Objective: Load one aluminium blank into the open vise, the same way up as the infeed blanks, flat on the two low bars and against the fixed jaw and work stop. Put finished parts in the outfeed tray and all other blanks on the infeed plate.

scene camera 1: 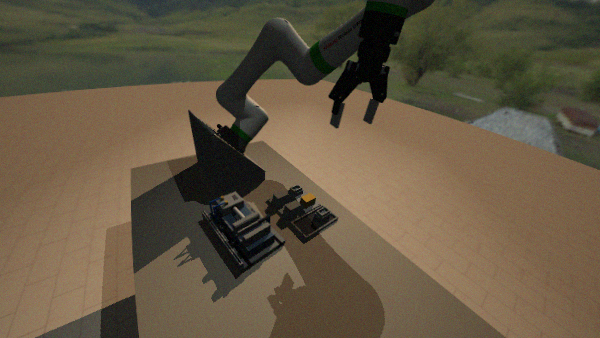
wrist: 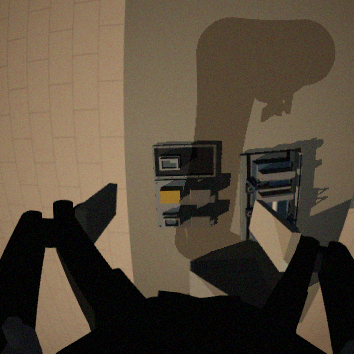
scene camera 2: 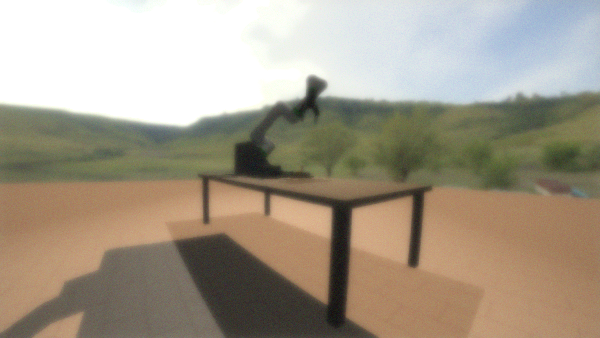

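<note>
My gripper is open and empty, high above the table. The vise stands on the table; my right finger covers part of it in the wrist view, and its bars and work stop are not clear. The outfeed tray holds a grey part with a rectangular recess. Beside it, the infeed plate bears an orange block, a grey block, another grey block and a light-rimmed grey part.
A dark upright panel stands by the arm's base, behind the vise. The table carries everything; its long edge runs beside the tray and plate. The arm's shadow crosses the tray and plate. Scene camera 2 is blurred.
</note>
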